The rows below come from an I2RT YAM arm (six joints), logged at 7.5 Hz.
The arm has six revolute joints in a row. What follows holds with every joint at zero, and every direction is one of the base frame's. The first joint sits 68 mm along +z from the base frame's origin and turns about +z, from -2.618 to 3.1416 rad. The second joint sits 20 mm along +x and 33.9 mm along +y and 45.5 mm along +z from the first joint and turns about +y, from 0 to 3.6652 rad. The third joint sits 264 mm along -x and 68.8 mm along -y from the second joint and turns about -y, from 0 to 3.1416 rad. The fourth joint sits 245 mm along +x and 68.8 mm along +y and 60 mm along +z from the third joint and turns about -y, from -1.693 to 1.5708 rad. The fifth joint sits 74 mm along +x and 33.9 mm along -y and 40.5 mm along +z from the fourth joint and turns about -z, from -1.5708 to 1.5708 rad. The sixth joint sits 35.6 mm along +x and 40.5 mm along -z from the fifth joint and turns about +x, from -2.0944 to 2.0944 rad. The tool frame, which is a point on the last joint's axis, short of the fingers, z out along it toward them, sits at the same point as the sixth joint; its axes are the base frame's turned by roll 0, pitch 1.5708 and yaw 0 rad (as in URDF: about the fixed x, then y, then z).
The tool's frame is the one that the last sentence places.
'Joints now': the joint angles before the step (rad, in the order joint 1, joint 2, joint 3, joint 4, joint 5, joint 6). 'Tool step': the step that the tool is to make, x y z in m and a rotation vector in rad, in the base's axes. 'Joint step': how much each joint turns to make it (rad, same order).
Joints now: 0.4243 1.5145 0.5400 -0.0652 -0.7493 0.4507
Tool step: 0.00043 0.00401 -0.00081 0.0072 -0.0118 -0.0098
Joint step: 0.0154 0.0061 -0.0071 0.0474 0.0118 0.0304
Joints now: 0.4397 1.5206 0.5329 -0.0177 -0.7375 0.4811
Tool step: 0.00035 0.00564 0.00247 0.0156 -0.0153 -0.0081
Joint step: 0.0210 -0.0032 -0.0024 0.0452 0.0100 0.0381
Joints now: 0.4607 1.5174 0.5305 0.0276 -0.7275 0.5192
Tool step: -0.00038 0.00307 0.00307 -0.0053 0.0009 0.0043
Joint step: 0.0126 -0.0069 0.0108 -0.0171 0.0083 0.0057
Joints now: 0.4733 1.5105 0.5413 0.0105 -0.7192 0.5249
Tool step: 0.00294 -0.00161 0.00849 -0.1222 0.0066 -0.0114
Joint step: -0.0005 -0.0144 0.0673 -0.1808 0.0953 -0.0602
